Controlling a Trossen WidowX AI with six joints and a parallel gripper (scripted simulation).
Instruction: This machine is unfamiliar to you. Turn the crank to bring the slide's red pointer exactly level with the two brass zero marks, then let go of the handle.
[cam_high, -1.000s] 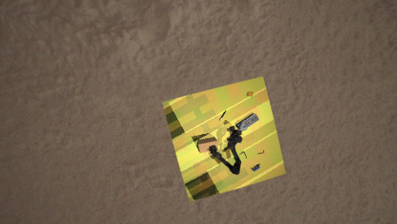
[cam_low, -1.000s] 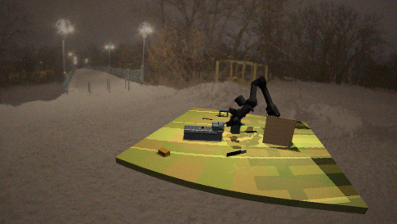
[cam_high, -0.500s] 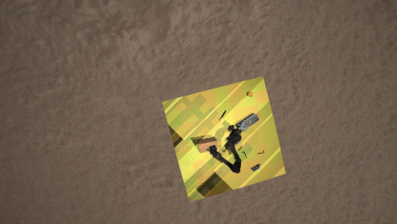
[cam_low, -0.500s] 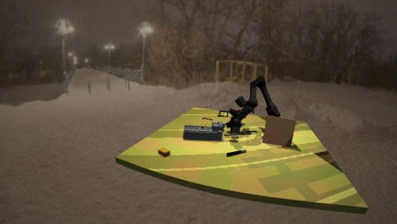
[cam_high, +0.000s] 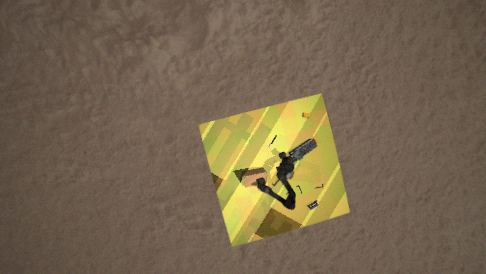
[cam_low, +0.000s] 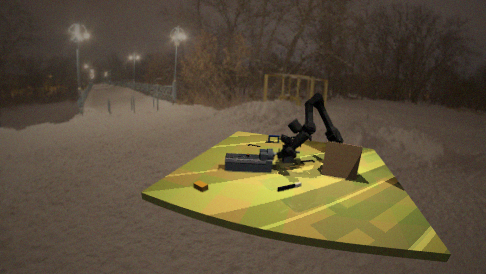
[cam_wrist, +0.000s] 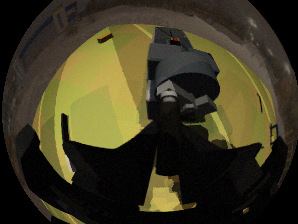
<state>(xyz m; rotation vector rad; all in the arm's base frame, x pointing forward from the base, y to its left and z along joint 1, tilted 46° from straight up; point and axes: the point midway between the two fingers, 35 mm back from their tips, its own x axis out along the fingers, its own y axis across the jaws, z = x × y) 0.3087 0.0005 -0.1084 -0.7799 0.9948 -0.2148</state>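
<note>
Right now my gripper tip is 17 cm short of the red pointer and 1 cm to the right of it. From my gripper tip the other things lie so: black stick 18 cm to the left, 9 cm behind, 7 cm below; then crank handle 2 cm behind, 2 cm above; then grey block 17 cm to the right, 6 cm behind, 5 cm below.
</note>
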